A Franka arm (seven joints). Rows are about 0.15 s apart.
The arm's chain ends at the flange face. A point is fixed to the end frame.
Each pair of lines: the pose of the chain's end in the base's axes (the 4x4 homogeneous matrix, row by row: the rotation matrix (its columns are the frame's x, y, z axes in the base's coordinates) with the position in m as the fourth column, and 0 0 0 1 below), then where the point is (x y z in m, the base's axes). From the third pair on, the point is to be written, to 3 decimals.
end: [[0.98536 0.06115 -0.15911 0.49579], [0.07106 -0.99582 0.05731 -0.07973], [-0.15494 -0.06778 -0.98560 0.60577], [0 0 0 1]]
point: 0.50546 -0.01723 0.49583
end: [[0.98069 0.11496 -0.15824 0.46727], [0.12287 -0.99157 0.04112 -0.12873], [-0.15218 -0.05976 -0.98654 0.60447], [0 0 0 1]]
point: 0.47397 -0.06664 0.49408
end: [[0.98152 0.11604 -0.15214 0.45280], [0.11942 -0.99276 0.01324 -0.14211], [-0.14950 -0.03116 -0.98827 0.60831], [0 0 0 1]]
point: 0.460 -0.083 0.496
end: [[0.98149 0.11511 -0.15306 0.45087], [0.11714 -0.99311 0.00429 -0.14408], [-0.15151 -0.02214 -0.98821 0.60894], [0 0 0 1]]
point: 0.458 -0.086 0.496
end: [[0.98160 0.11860 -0.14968 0.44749], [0.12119 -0.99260 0.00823 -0.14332], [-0.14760 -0.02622 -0.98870 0.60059], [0 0 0 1]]
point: 0.455 -0.085 0.488
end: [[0.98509 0.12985 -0.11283 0.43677], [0.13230 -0.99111 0.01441 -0.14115], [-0.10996 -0.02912 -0.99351 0.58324], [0 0 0 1]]
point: 0.448 -0.082 0.472
